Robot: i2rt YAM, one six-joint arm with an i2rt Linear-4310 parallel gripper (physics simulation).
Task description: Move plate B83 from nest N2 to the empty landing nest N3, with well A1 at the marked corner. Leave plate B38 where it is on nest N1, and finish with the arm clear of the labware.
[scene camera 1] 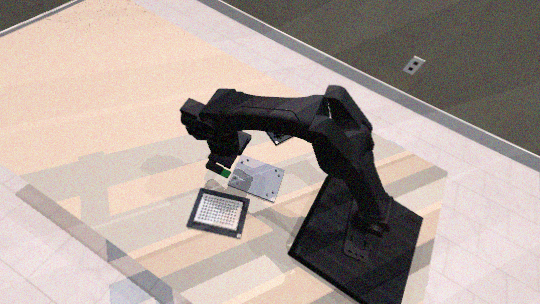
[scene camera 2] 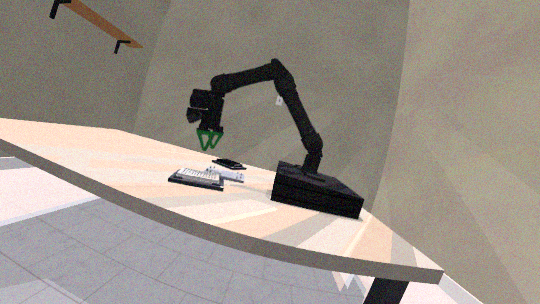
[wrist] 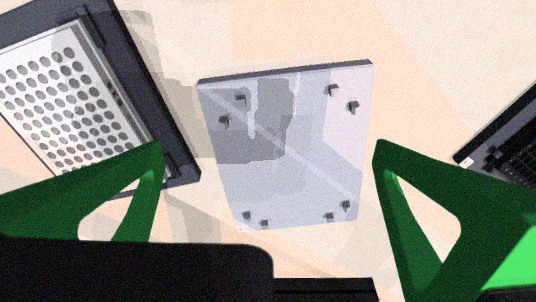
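A white well plate (scene camera 1: 218, 211) (scene camera 2: 197, 175) (wrist: 60, 100) sits on a dark nest (scene camera 1: 242, 215) (wrist: 142, 100). A pale grey nest (scene camera 1: 260, 175) (scene camera 2: 232, 176) (wrist: 310, 175) beside it is empty, with small upright pegs and a small corner label at its lower left in the wrist view. A black plate (scene camera 2: 228, 163) (wrist: 522, 155) sits on another dark nest (wrist: 500, 132), mostly hidden by the arm in scene camera 1. Plate and nest numbers are not readable. My gripper (scene camera 1: 225, 173) (scene camera 2: 209, 148) (wrist: 268, 151) is open and empty, above the nests; the pale nest shows between and beyond its fingertips in the wrist view.
The arm's black base (scene camera 1: 320, 250) (scene camera 2: 315, 192) stands on the table to the right of the nests in both scene views. The arm arches over the black plate's nest in scene camera 1. A wooden wall shelf (scene camera 2: 100, 22) is high at the upper left.
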